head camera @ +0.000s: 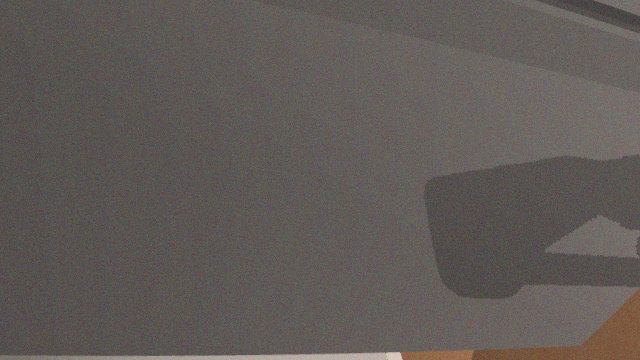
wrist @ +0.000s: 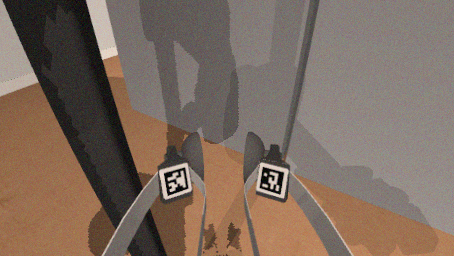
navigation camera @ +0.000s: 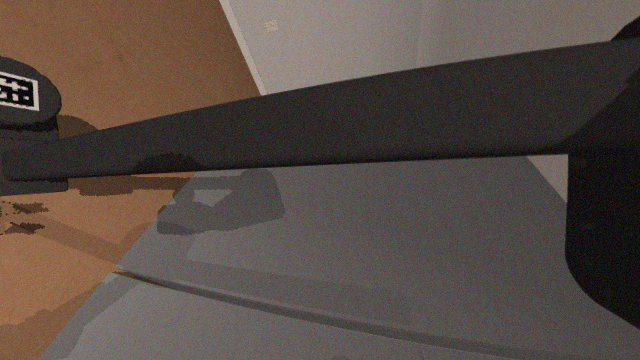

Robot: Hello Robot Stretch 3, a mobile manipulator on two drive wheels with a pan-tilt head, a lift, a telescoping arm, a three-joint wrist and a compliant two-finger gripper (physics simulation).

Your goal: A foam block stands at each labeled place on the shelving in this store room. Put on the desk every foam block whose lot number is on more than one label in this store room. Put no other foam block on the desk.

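Observation:
My gripper is open in the wrist view, its two fingertips apart with bare floor showing between them. It hangs beside tall grey panels, which look like plain outer faces of the shelving; I cannot tell which side. A narrow dark seam runs between two of the panels. No foam block, label or desk shows in these views.
A dark bar of my own body crosses the navigation view and the left of the wrist view. Brown floor meets the panels' edges. A pale wall stands beyond. Shadows fall on the panels and floor.

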